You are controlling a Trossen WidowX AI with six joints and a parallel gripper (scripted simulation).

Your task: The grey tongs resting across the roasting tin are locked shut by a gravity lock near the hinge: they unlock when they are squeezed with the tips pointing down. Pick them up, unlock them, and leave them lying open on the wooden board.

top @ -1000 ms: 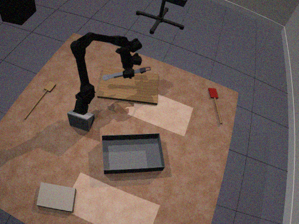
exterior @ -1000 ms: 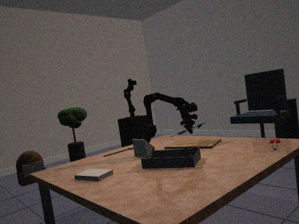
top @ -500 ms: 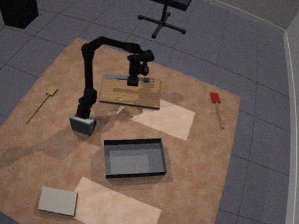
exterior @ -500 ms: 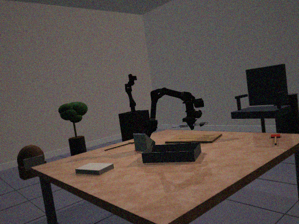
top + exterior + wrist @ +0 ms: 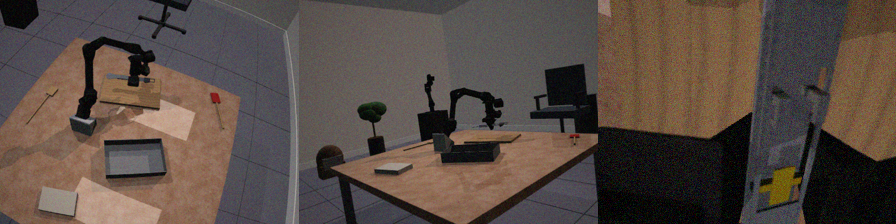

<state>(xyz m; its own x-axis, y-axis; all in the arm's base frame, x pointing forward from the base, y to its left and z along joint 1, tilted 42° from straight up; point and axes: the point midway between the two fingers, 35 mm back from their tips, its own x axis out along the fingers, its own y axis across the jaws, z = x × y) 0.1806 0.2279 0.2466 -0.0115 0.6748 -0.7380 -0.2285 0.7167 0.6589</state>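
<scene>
Right now my gripper tip is 7 cm above the wooden board. Also, from my gripper tip: yellow lock piece: 4 cm above; roasting tin: 15 cm ahead, 44 cm to the right, 5 cm below; red spatula: 55 cm ahead, 9 cm to the left, 7 cm below.
</scene>
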